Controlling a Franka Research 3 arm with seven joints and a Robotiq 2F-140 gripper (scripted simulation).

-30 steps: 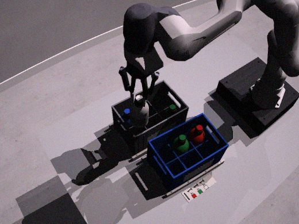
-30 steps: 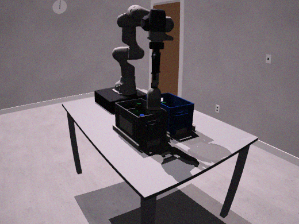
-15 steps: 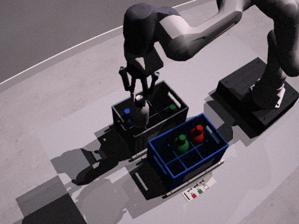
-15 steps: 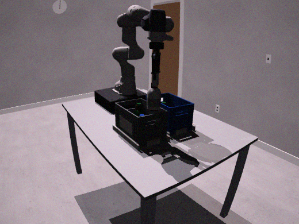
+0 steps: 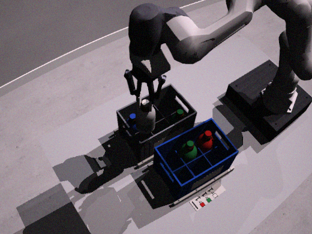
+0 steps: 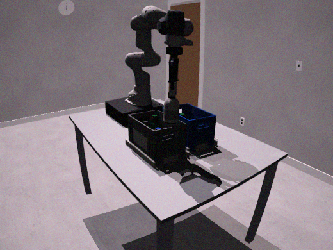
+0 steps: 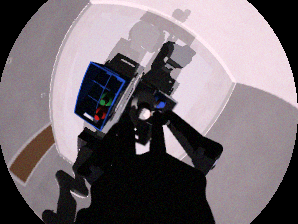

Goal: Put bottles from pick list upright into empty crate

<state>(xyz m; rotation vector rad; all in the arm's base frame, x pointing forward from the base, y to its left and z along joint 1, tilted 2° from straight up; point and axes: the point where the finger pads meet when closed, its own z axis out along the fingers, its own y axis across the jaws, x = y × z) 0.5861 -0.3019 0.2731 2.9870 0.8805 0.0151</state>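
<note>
The white-labelled bottle lies 8 cm below my hand. Round my hand: black crate (26 cm below, 9 cm behind, 2 cm to the right); blue crate (26 cm below, 21 cm to the left, 7 cm behind); blue-label bottle (25 cm below, 8 cm to the right, 1 cm behind).
</note>
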